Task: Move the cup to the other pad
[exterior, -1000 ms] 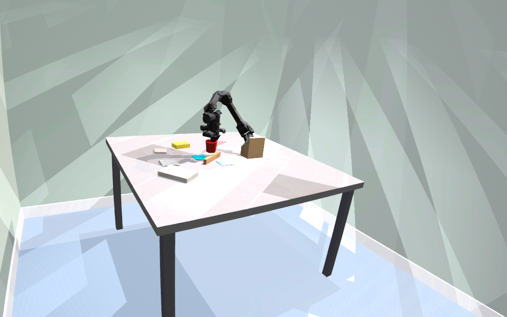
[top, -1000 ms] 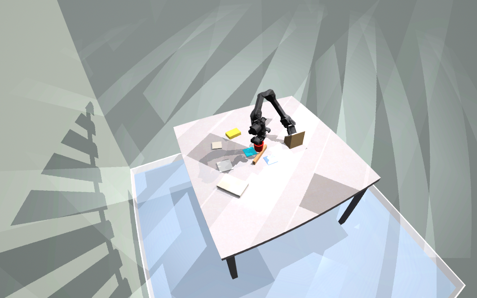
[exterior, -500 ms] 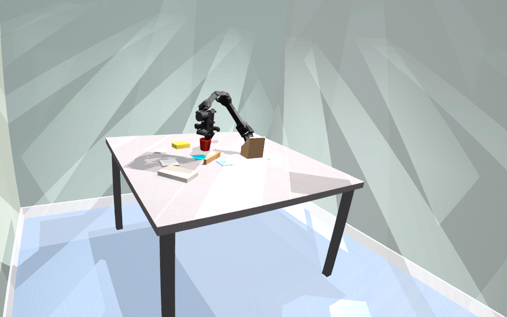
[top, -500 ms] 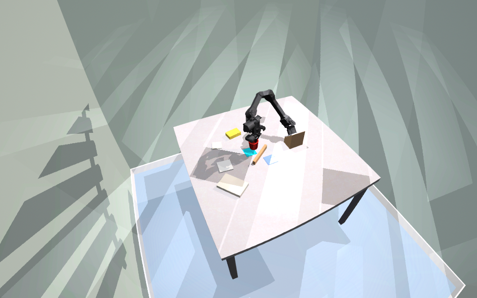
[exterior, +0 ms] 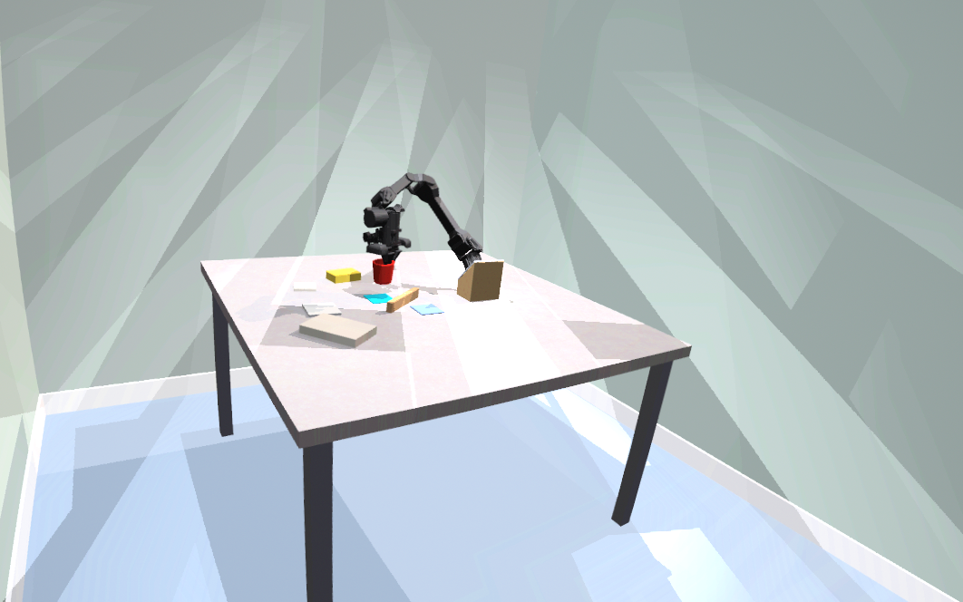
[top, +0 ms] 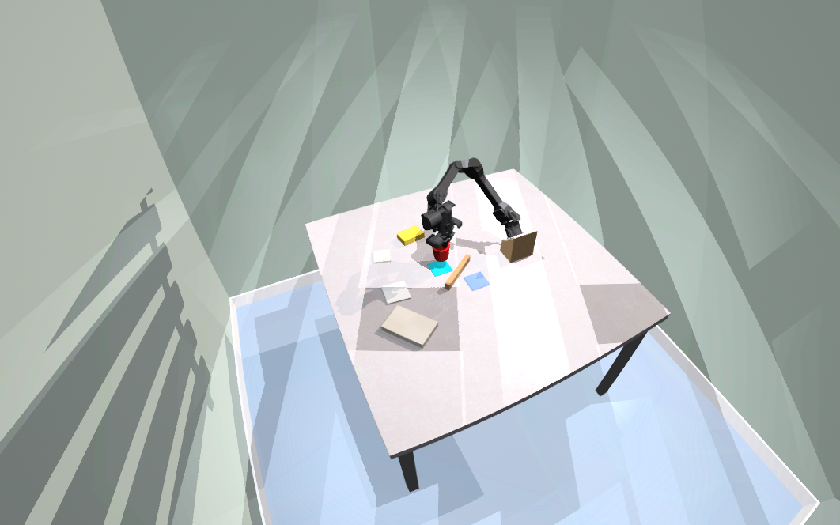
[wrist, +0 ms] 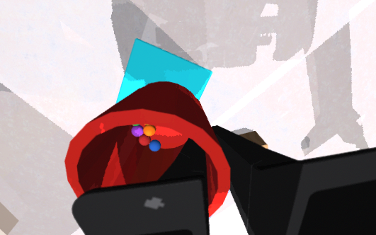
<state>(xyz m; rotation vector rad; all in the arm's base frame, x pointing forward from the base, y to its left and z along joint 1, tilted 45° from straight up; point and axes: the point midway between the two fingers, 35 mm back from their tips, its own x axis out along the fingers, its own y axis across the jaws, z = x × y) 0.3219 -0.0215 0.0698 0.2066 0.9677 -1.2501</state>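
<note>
My gripper tip is now 30 mm short of the cyan pad, 10 mm to the right of it and 100 mm above it. Round my gripper tip: red cup: 30 mm ahead, 10 mm to the left; then wooden bar: 20 mm behind, 80 mm to the left, 90 mm below; then yellow sponge: 70 mm ahead, 230 mm to the right, 80 mm below.
</note>
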